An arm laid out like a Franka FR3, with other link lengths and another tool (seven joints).
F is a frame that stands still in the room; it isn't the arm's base.
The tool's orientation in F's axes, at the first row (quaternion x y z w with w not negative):
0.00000, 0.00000, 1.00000, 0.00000
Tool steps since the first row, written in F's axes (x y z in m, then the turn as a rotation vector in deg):
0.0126, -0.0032, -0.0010, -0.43, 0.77, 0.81
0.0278, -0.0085, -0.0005, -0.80, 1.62, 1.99
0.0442, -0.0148, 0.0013, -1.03, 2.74, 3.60
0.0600, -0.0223, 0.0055, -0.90, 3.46, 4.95
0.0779, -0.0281, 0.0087, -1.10, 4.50, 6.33
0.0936, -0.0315, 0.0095, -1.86, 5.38, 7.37
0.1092, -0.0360, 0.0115, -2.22, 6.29, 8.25
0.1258, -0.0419, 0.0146, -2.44, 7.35, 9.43
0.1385, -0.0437, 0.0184, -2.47, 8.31, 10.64
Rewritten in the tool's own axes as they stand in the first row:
-0.0126, 0.0032, -0.0010, 0.43, -0.77, 0.81
-0.0278, 0.0085, -0.0005, 0.80, -1.62, 1.99
-0.0442, 0.0148, 0.0013, 1.03, -2.74, 3.60
-0.0600, 0.0223, 0.0055, 0.90, -3.46, 4.95
-0.0779, 0.0281, 0.0087, 1.10, -4.50, 6.33
-0.0936, 0.0315, 0.0095, 1.86, -5.38, 7.37
-0.1092, 0.0360, 0.0115, 2.22, -6.29, 8.25
-0.1258, 0.0419, 0.0146, 2.44, -7.35, 9.43
-0.1385, 0.0437, 0.0184, 2.47, -8.31, 10.64

